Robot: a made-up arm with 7 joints. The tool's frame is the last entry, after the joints. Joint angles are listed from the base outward.
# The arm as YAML. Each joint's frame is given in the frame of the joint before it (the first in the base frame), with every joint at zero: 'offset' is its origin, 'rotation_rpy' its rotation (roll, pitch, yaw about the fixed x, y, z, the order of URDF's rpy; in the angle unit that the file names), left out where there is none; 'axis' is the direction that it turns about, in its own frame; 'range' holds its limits. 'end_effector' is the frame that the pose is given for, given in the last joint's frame.
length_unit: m
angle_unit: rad
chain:
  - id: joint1
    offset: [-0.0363, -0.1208, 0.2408]
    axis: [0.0, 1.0, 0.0]
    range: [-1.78, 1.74]
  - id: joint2
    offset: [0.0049, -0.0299, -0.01]
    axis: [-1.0, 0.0, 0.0]
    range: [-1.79, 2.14]
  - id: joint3
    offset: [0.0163, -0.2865, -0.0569]
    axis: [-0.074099, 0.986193, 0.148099]
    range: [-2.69, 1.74]
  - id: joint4
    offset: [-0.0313, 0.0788, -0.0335]
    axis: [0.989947, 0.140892, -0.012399]
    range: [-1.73, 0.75]
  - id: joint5
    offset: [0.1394, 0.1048, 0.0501]
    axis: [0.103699, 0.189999, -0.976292]
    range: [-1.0, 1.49]
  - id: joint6
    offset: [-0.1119, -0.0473, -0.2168]
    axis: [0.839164, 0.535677, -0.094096]
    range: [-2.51, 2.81]
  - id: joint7
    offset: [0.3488, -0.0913, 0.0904]
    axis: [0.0, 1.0, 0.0]
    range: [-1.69, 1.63]
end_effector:
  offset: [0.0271, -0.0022, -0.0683]
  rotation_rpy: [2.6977, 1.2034, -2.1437]
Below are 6 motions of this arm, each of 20 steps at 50 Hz.
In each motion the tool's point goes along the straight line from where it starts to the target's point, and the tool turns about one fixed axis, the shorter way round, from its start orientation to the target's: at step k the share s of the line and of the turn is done. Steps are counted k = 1, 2, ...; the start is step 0. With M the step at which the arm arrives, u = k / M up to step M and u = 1 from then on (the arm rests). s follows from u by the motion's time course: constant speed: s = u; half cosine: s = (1 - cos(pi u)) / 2; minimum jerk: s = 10 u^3 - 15 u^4 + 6 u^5.
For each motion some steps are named. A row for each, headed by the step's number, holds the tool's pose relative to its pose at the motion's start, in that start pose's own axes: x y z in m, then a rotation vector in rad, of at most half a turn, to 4 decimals.
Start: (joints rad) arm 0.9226 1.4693 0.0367 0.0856 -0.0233 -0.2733 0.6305
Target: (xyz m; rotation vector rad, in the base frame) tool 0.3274 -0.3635 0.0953 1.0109 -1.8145 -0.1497
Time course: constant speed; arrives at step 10
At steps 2, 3, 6, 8, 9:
2: 0.0030 -0.0008 -0.0034 -0.0043 -0.0087 0.0061
3: 0.0044 -0.0012 -0.0051 -0.0064 -0.0131 0.0092
6: 0.0089 -0.0025 -0.0101 -0.0128 -0.0262 0.0184
8: 0.0118 -0.0033 -0.0135 -0.0171 -0.0349 0.0246
9: 0.0133 -0.0037 -0.0152 -0.0192 -0.0392 0.0277

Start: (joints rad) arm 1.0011 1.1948 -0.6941 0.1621 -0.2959 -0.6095 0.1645
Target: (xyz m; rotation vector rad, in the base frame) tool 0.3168 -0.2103 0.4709 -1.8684 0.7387 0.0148
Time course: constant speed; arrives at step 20
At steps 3, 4, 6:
3: 0.0031 0.0385 -0.0496 0.2166 -0.0253 -0.0428
4: 0.0042 0.0513 -0.0661 0.2888 -0.0337 -0.0571
6: 0.0063 0.0769 -0.0992 0.4331 -0.0506 -0.0856

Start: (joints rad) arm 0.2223 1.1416 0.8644 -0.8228 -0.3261 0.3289 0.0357
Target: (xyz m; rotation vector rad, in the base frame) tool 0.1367 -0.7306 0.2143 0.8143 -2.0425 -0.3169
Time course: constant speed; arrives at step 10
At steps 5, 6, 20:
5: -0.0097 -0.0085 0.0161 0.0278 -0.1044 -0.0550
6: -0.0116 -0.0102 0.0193 0.0333 -0.1253 -0.0660
20: -0.0194 -0.0171 0.0322 0.0556 -0.2089 -0.1100

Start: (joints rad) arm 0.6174 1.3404 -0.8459 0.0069 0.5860 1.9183 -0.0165
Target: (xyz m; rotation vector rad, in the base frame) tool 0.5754 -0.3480 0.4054 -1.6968 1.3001 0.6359
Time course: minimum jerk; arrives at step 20
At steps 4, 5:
4: -0.0252 0.0153 0.0140 0.0060 0.0516 -0.0723
5: -0.0450 0.0273 0.0250 0.0108 0.0922 -0.1293

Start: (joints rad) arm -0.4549 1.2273 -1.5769 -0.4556 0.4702 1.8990 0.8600
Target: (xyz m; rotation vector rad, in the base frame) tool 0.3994 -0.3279 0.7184 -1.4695 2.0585 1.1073
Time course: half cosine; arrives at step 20
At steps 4, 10, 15, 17, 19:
4: 0.0103 0.0053 -0.0160 0.0599 0.0026 0.0624
10: 0.0542 0.0277 -0.0837 0.3135 0.0134 0.3268
15: 0.0925 0.0472 -0.1429 0.5351 0.0229 0.5580
17: 0.1024 0.0523 -0.1583 0.5928 0.0253 0.6181
19: 0.1076 0.0550 -0.1664 0.6231 0.0266 0.6497

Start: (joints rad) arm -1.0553 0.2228 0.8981 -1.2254 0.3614 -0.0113 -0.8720
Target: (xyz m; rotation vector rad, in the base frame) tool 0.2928 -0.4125 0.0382 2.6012 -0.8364 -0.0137
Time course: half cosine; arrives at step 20
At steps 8, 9, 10, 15, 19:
8: -0.0819 0.0653 0.0766 -0.3367 -0.1722 -0.1699
9: -0.1000 0.0797 0.0935 -0.4110 -0.2102 -0.2074
10: -0.1186 0.0945 0.1108 -0.4872 -0.2492 -0.2458
15: -0.2024 0.1613 0.1891 -0.8317 -0.4254 -0.4197
19: -0.2357 0.1878 0.2202 -0.9684 -0.4953 -0.4886

